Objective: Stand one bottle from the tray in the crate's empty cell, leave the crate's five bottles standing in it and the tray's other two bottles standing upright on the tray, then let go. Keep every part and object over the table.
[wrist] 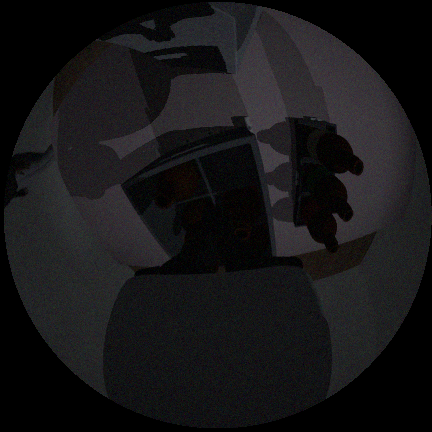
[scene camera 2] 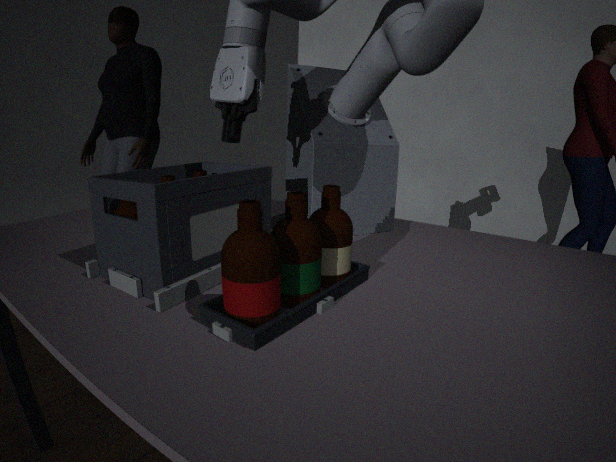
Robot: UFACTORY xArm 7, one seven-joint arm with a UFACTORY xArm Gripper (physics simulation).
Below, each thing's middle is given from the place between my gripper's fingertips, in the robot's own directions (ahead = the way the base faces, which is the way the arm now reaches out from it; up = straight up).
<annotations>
Right now the pale crate rail [scene camera 2: 165,298] is 210 mm below my hand, 80 mm to the left of it and 70 mm ahead of it.
</annotations>
